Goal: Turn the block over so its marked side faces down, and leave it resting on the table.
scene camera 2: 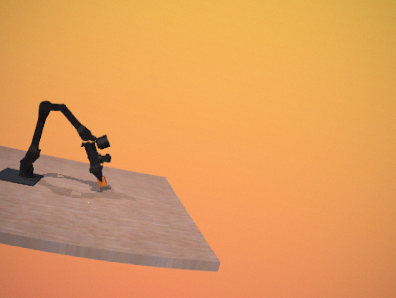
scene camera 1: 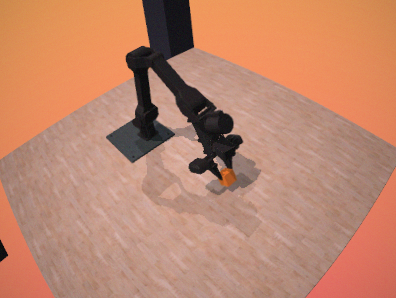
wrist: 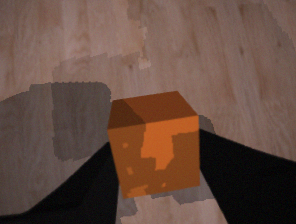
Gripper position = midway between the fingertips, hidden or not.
Observation:
My gripper [scene camera 1: 226, 176] holds a block [wrist: 154, 139].
My gripper also shows in the wrist view [wrist: 153, 142].

